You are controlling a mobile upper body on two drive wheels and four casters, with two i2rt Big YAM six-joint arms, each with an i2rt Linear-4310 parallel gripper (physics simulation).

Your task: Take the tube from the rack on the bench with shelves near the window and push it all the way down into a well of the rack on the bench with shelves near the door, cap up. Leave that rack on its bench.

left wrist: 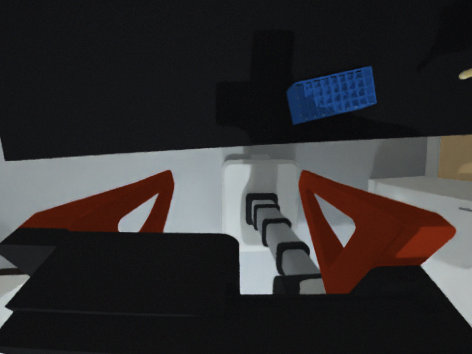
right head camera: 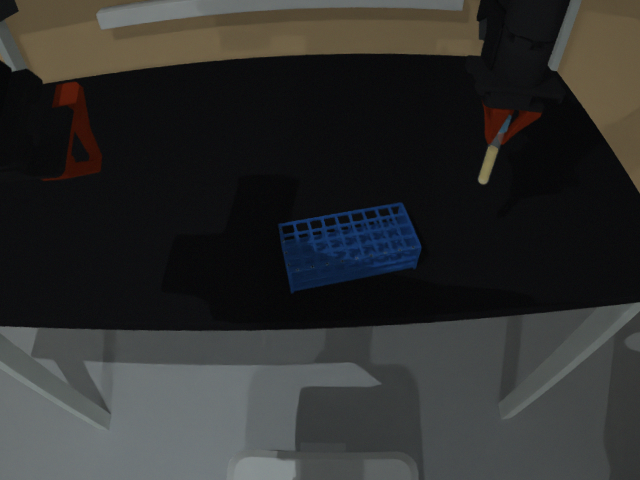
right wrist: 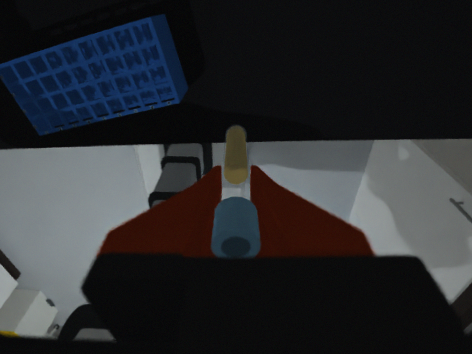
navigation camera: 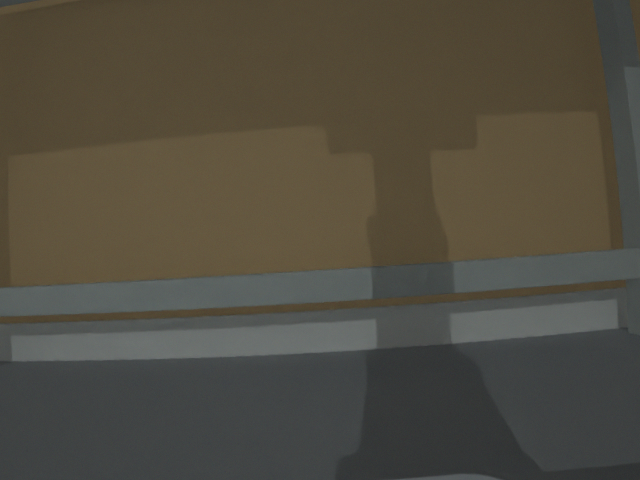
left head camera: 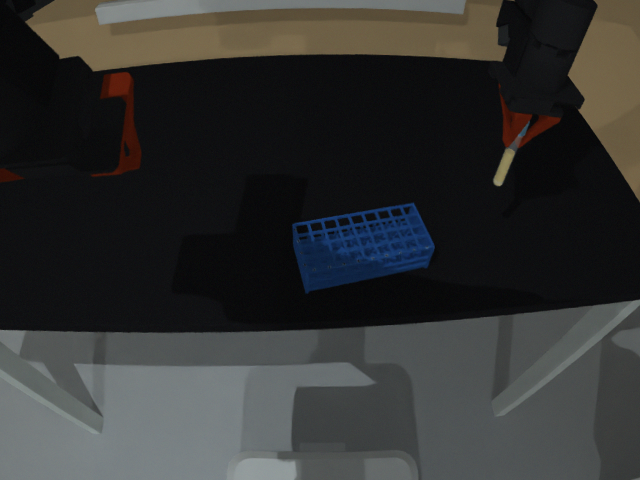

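Observation:
A blue rack with a grid of square wells stands on the black bench top. I see no tube in it. My right gripper is shut on the tube, which has a blue cap and a yellowish lower part. The tube is tilted, cap toward the gripper, above the bench at the right of the rack in both head camera views. My left gripper is open and empty, at the far left in the head camera views.
Pale bench legs stand below the bench's near edge. A pale bar runs behind the bench. A white cabinet is at the right in the left wrist view. A tan panel fills much of the navigation view, above a grey rail.

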